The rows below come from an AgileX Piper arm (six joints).
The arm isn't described. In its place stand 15 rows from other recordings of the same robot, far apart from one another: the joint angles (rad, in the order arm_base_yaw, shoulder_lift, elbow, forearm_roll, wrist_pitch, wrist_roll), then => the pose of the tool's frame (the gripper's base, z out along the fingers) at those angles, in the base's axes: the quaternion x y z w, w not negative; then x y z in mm.
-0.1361, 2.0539, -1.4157, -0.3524, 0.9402, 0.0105 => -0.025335 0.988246 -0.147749 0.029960 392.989 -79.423 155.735
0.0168, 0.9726, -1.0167, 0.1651, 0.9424, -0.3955 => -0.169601 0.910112 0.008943 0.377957 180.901 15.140 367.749
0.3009, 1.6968, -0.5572, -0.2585, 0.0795, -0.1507 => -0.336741 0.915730 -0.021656 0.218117 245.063 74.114 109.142
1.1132, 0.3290, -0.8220, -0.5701, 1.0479, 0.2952 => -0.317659 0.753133 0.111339 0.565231 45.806 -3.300 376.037
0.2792, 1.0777, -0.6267, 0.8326, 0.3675, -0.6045 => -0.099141 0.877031 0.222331 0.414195 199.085 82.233 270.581
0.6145, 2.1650, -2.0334, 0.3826, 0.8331, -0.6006 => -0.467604 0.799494 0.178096 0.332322 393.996 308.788 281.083
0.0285, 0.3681, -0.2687, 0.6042, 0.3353, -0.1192 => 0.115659 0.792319 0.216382 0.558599 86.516 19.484 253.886
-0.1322, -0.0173, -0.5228, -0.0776, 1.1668, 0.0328 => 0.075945 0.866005 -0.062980 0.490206 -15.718 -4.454 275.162
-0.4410, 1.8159, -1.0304, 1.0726, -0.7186, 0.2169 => 0.676488 0.404796 -0.029618 0.614514 323.940 -211.095 221.107
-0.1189, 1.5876, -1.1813, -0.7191, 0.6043, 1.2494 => 0.397427 0.821029 -0.078349 0.402275 340.753 -75.008 286.494
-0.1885, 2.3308, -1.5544, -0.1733, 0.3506, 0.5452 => 0.278880 0.922709 -0.002840 0.266133 466.973 -94.569 80.493
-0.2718, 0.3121, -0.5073, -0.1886, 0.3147, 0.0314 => 0.064469 0.713690 -0.165659 0.677530 64.666 -23.505 334.994
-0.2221, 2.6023, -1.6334, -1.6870, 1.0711, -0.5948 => 0.588579 -0.553293 0.478274 0.344522 444.325 -181.672 27.565
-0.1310, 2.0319, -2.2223, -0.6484, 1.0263, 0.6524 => 0.292556 0.819314 -0.207423 0.447337 447.633 -106.393 401.838
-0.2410, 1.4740, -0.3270, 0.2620, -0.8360, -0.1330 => 0.170544 0.766859 -0.135729 0.603672 228.568 -74.186 178.522
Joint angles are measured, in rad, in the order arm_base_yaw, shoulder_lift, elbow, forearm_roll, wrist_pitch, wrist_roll. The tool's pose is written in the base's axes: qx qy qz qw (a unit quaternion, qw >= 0); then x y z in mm. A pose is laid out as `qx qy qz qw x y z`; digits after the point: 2 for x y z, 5 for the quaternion.
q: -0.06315, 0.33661, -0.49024, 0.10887, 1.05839, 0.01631
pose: 0.04424 0.92751 0.04529 0.36840 47.05 5.66 267.95
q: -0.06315, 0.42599, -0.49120, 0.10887, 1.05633, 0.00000
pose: 0.03958 0.94274 0.04318 0.32834 59.94 4.83 263.62
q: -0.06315, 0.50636, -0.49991, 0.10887, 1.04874, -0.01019
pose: 0.03715 0.95286 0.04219 0.29817 71.88 4.04 261.38
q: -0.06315, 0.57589, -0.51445, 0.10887, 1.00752, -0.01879
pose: 0.03564 0.95497 0.04054 0.29176 85.18 2.99 262.41
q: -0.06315, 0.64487, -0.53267, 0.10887, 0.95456, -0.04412
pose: 0.02623 0.95500 0.03597 0.29325 99.79 1.77 264.21
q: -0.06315, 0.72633, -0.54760, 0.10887, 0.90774, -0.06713
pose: 0.01814 0.95806 0.03215 0.28417 115.75 0.49 262.28
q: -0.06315, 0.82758, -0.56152, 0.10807, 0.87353, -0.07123
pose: 0.01901 0.96527 0.03162 0.25864 133.38 -0.89 255.44
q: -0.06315, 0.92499, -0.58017, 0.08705, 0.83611, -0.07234
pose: 0.01625 0.97085 0.02220 0.23810 150.87 -3.66 248.55
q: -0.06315, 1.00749, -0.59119, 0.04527, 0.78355, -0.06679
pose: 0.01022 0.97365 0.00442 0.22779 166.37 -7.61 240.60
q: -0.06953, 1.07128, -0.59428, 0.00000, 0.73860, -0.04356
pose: 0.01267 0.97555 -0.01240 0.21905 177.45 -12.36 232.20
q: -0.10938, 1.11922, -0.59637, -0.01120, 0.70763, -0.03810
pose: 0.03144 0.97672 -0.02008 0.21123 184.66 -20.95 225.25
